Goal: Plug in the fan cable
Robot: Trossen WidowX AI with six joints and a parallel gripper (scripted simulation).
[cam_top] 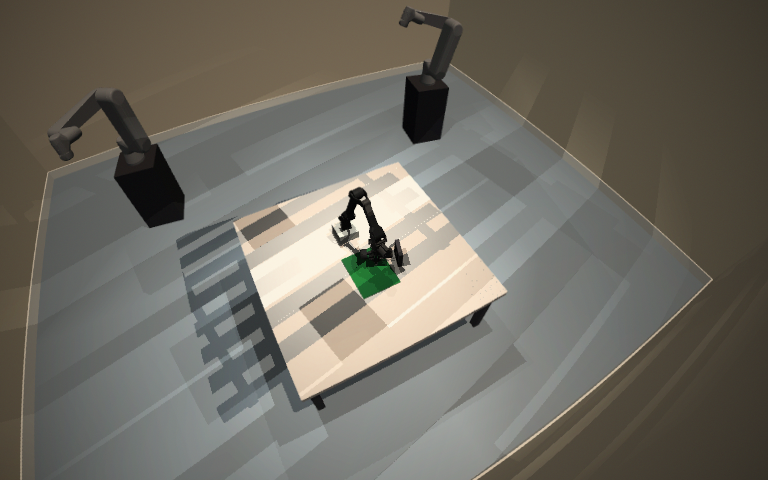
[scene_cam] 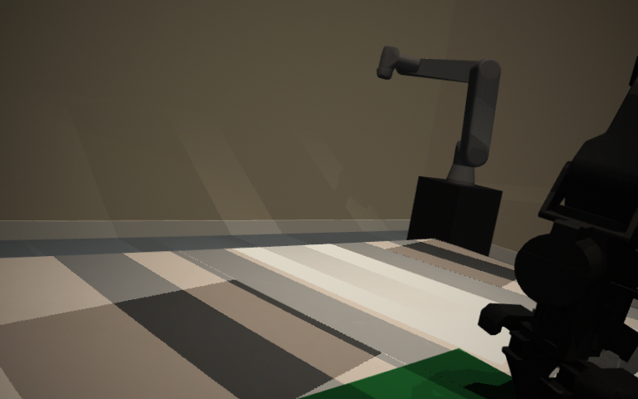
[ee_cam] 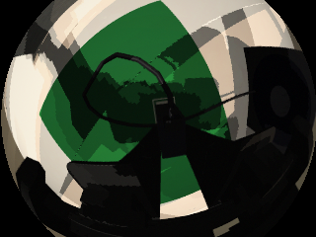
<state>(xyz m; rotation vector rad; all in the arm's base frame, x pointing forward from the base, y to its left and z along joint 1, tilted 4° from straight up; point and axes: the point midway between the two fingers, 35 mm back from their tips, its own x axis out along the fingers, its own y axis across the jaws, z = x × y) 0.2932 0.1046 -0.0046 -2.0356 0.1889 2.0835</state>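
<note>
Now: gripper tip 10 mm past the pale four-pin fan header and 20 mm above it. Also, from my gripper tip: green board (40 mm ahead, 50 mm to the right, 40 mm below); black fan (130 mm to the left, 40 mm above).
</note>
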